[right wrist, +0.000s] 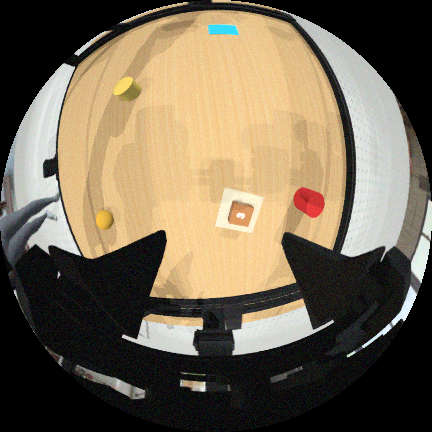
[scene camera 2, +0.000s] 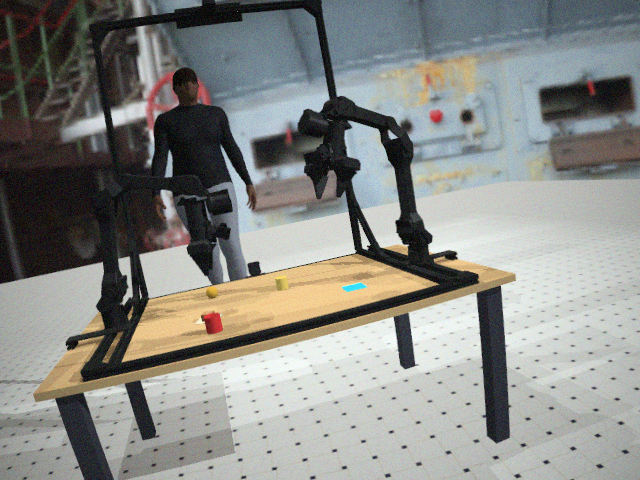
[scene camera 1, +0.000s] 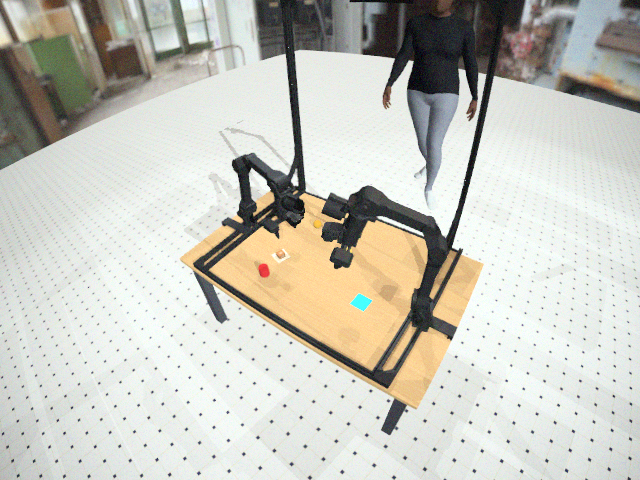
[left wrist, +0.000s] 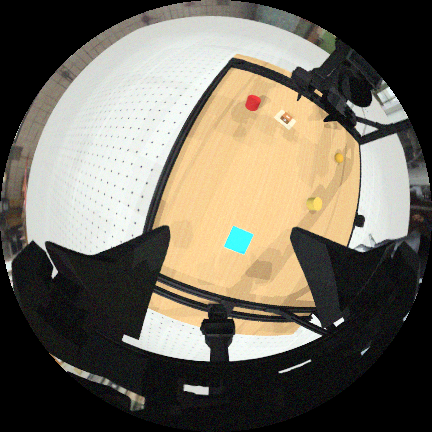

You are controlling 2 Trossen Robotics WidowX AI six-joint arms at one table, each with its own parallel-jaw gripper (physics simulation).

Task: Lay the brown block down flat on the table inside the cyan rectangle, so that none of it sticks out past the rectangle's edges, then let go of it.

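Seen in the pictures: left gripper, fingertip midpoint: (scene camera 2: pixel 328 198) (left wrist: pixel 233 232); right gripper, fingertip midpoint: (right wrist: pixel 226 237) (scene camera 2: pixel 208 272) (scene camera 1: pixel 286 233) (left wrist: pixel 310 109); left arm's base at its link origin: (scene camera 2: pixel 420 262) (scene camera 1: pixel 420 320) (left wrist: pixel 217 310); right arm's base at its link origin: (right wrist: pixel 213 313) (scene camera 2: pixel 116 326) (scene camera 1: pixel 249 223) (left wrist: pixel 306 88).
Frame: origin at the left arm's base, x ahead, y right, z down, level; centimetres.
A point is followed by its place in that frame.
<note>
The brown block (scene camera 1: pixel 280 254) @(z 0.0, x 63.4, y 20.9 cm) (left wrist: pixel 286 118) @(z 0.0, x 62.5, y 21.3 cm) (right wrist: pixel 240 214) @(z 0.0, x 63.5, y 21.8 cm), with a white mark on top, rests on a cream square (scene camera 1: pixel 275 256) (right wrist: pixel 223 210); in scene camera 2 the red piece partly hides it. The cyan rectangle (scene camera 1: pixel 361 302) @(z 1.8, x 23.6, y 5.0 cm) (scene camera 2: pixel 354 287) @(z 1.8, x 24.1, y 4.6 cm) (left wrist: pixel 238 240) @(z 1.8, x 23.6, y 5.2 cm) (right wrist: pixel 223 30) @(z 1.8, x 25.0, y 5.6 cm) is bare, on the table's right side in both scene views. My right gripper (scene camera 1: pixel 287 230) @(z -10.8, x 60.0, y 23.7 cm) (scene camera 2: pixel 207 271) @(z -10.8, x 60.0, y 23.7 cm) (left wrist: pixel 310 109) @(z -10.8, x 60.0, y 23.7 cm) (right wrist: pixel 226 237) @(z -10.8, x 60.0, y 23.7 cm) is open and empty, above the table near the block. My left gripper (scene camera 1: pixel 341 262) @(z -25.8, x 31.3, y 0.0 cm) (scene camera 2: pixel 329 195) @(z -25.8, x 31.3, y 0.0 cm) (left wrist: pixel 233 232) @(z -25.8, x 31.3, y 0.0 cm) is open and empty, high above the table.
A red cylindrical piece (scene camera 1: pixel 264 270) @(z -2.1, x 65.4, y 8.4 cm) (scene camera 2: pixel 213 323) @(z -0.7, x 67.2, y 7.8 cm) (right wrist: pixel 309 202) @(z -2.3, x 65.6, y 11.0 cm) stands near the cream square. A yellow cylinder (scene camera 2: pixel 281 283) @(z -0.3, x 35.8, y 27.1 cm) (left wrist: pixel 314 204) @(z -2.0, x 34.4, y 27.4 cm) (right wrist: pixel 127 89) @(z -1.6, x 36.6, y 28.2 cm) and an orange ball (scene camera 1: pixel 317 224) @(z -1.1, x 52.8, y 43.4 cm) (scene camera 2: pixel 211 292) @(z -0.5, x 54.1, y 43.1 cm) (right wrist: pixel 104 220) @(z -1.3, x 53.7, y 43.4 cm) are farther back. A black frame runs around the table. A person stands behind it.
</note>
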